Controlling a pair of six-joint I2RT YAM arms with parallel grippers.
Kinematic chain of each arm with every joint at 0, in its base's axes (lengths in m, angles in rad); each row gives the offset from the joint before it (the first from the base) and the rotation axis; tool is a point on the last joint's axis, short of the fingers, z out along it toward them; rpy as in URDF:
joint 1: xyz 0 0 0.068 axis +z
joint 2: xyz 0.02 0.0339 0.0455 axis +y
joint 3: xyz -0.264 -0.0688 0 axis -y
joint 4: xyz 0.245 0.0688 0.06 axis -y
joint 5: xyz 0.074 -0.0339 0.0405 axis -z
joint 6: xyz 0.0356 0 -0.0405 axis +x
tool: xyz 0 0 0 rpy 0 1.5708 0
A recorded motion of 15 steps. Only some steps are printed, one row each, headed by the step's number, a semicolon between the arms.
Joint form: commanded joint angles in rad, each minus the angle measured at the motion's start. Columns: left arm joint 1, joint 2, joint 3, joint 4, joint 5, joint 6; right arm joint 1, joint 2, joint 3, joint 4, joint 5, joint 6.
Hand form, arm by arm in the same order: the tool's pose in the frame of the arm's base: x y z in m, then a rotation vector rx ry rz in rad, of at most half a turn. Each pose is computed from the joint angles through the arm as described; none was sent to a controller.
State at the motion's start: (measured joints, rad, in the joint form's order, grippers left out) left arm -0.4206 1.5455 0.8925 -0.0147 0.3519 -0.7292; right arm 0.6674 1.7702 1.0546 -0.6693 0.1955 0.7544
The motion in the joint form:
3: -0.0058 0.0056 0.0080 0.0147 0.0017 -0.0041; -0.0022 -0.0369 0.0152 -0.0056 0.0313 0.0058
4: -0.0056 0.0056 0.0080 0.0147 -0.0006 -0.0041; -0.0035 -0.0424 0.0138 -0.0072 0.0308 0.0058
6: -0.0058 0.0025 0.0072 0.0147 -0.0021 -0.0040; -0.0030 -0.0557 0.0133 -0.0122 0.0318 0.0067
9: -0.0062 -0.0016 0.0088 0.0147 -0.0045 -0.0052; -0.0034 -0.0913 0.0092 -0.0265 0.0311 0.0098
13: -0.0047 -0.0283 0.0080 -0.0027 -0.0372 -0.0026; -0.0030 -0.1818 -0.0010 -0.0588 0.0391 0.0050
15: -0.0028 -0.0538 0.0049 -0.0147 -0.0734 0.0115; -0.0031 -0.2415 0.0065 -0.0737 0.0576 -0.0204
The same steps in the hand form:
3: 0.2968 -0.1484 0.2118 -0.1546 2.3700 -0.9960; 0.2549 0.1898 0.1646 0.1713 2.8136 -0.0277
4: 0.2968 -0.1482 0.2117 -0.1562 2.3695 -0.9934; 0.2546 0.1890 0.1659 0.1733 2.8119 -0.0252
6: 0.2965 -0.1481 0.2124 -0.1560 2.3669 -0.9927; 0.2534 0.1883 0.1696 0.1749 2.8054 -0.0186
9: 0.2963 -0.1481 0.2142 -0.1565 2.3609 -0.9930; 0.2500 0.1854 0.1785 0.1817 2.7926 -0.0011
13: 0.2936 -0.1451 0.2205 -0.1718 2.3443 -0.9594; 0.2405 0.1778 0.2007 0.1813 2.7514 0.0335
15: 0.2910 -0.1419 0.2260 -0.1756 2.3234 -0.9173; 0.2361 0.1735 0.2189 0.1569 2.7013 0.0535

